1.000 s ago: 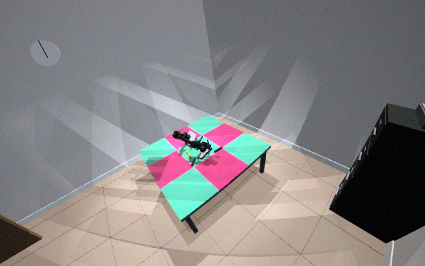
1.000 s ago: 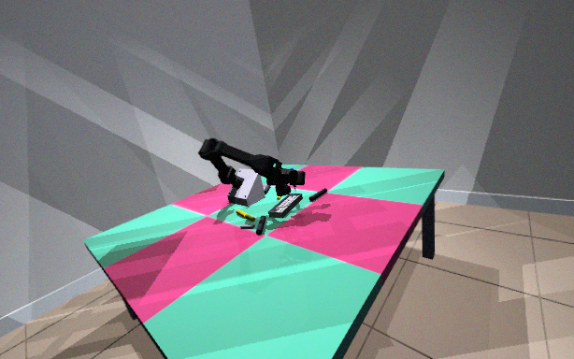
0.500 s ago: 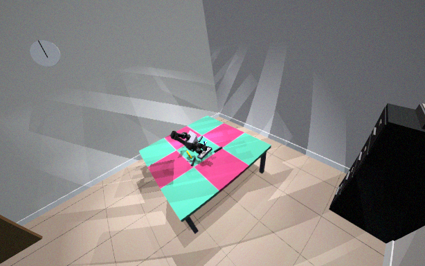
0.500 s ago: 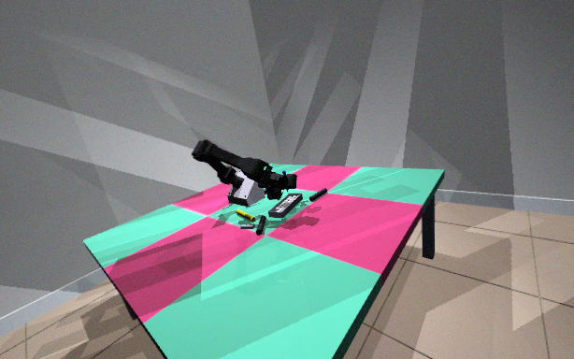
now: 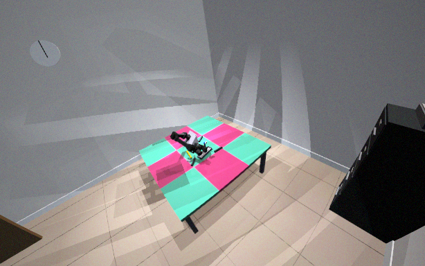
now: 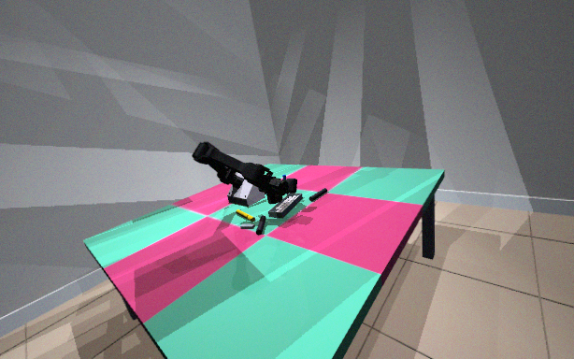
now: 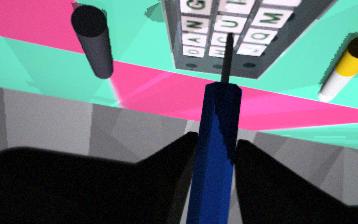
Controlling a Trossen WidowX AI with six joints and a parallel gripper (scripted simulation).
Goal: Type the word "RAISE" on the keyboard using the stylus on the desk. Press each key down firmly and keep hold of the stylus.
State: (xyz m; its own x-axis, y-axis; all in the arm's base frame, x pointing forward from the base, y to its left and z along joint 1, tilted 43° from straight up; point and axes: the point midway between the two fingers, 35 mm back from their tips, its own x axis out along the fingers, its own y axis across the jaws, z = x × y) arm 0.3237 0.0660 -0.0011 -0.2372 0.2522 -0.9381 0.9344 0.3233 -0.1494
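Right now the white stylus is 13 cm behind my gripper tip, 8 cm below it and 5 cm to the left of it. The rest, counted from my gripper tip: blue stylus (1 cm below); then yellow marker (20 cm to the right, 9 cm behind, 8 cm below); then grey piece (25 cm to the right, 8 cm below).
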